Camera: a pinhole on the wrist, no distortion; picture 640 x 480 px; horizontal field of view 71.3 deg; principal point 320.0 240.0 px. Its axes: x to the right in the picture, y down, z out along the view. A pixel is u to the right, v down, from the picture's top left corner.
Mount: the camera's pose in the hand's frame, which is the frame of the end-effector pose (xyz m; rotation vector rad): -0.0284 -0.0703 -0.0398 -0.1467 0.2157 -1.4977
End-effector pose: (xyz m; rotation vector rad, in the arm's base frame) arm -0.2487 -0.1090 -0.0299 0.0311 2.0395 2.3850
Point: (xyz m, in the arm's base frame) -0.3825 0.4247 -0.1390
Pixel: 400 263
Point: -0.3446 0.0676 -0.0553
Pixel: 282 387
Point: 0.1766 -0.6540 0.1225
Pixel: behind the camera
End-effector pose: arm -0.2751 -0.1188 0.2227 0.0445 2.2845 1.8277
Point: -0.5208 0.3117 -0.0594
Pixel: 382 449
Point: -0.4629 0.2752 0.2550
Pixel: 92 441
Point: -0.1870 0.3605 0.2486
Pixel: 121 158
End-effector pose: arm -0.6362 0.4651 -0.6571 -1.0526 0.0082 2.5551
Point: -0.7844 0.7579 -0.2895
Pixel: 499 95
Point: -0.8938 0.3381 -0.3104
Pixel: 37 56
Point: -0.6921 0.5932 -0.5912
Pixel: 419 314
